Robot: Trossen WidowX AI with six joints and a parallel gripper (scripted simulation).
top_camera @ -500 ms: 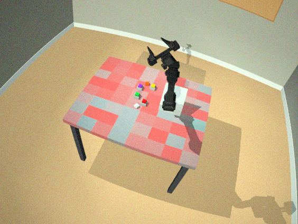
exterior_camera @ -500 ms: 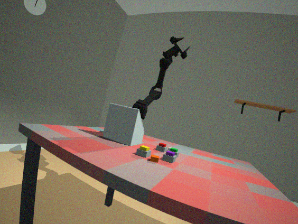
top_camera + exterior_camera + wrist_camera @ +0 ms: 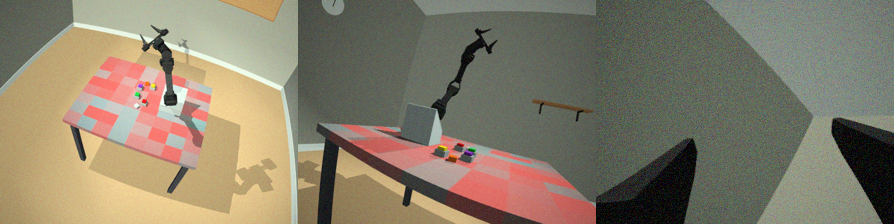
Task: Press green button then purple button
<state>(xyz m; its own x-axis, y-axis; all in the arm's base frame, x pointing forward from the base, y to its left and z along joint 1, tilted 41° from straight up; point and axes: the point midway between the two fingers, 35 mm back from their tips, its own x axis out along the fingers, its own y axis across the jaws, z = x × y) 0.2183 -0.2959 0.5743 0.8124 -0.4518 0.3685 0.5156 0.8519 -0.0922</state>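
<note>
Now: the green button 730 mm below my gripper tip, 170 mm to the right of it and 40 mm ahead of it. From my gripper tip the other things lie so: purple button 730 mm below, 280 mm to the right, 50 mm ahead; then white block 760 mm below, 70 mm to the right, 10 mm ahead; then red button 730 mm below, 120 mm to the right, 40 mm behind.
</note>
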